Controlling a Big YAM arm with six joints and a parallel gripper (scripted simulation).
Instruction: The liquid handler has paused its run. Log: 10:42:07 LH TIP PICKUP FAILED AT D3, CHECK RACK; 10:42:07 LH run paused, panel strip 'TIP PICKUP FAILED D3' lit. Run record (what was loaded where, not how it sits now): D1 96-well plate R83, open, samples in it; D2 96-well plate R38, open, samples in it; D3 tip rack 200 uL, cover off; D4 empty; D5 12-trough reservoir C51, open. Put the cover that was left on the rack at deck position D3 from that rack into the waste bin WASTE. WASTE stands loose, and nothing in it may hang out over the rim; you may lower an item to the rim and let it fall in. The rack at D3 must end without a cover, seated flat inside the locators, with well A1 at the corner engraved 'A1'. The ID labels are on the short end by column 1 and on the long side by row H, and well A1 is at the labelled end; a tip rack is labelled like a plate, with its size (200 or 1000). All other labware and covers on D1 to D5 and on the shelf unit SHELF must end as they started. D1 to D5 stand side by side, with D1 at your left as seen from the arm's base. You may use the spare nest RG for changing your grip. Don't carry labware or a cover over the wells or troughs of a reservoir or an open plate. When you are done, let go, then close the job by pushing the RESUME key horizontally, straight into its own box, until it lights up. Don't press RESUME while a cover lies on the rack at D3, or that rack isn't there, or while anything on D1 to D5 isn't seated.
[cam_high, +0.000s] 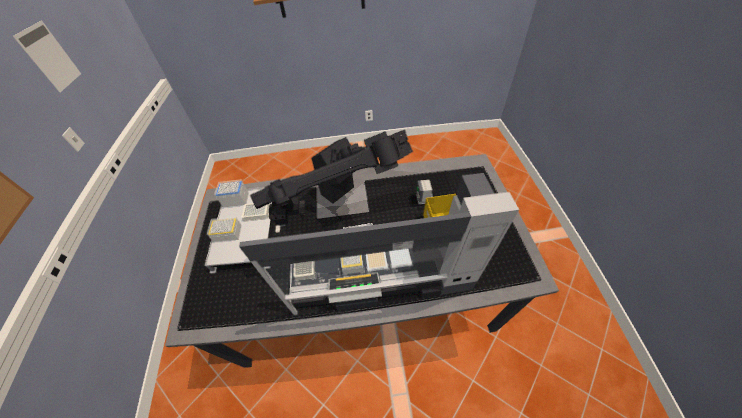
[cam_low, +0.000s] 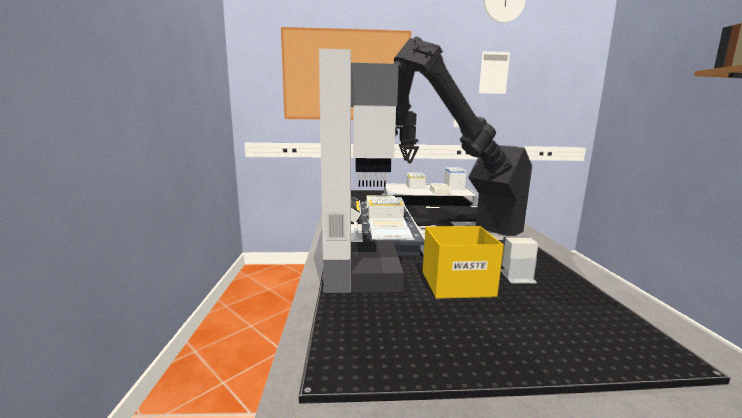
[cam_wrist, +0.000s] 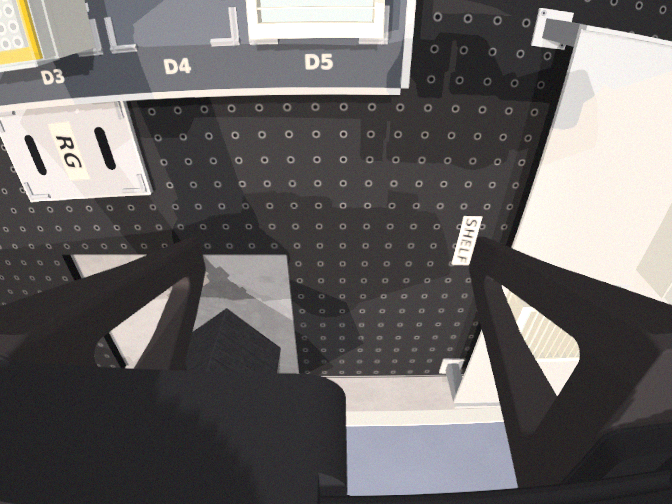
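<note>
My hand is 50 mm short of the clear cover, 240 mm to the right of it and 130 mm above it. Round my hand: orange plate 20 mm ahead, 340 mm to the left, 190 mm below; then RG nest 120 mm behind, 240 mm to the left, 240 mm below; then trough reservoir 110 mm ahead, 40 mm to the left, 190 mm below.
</note>
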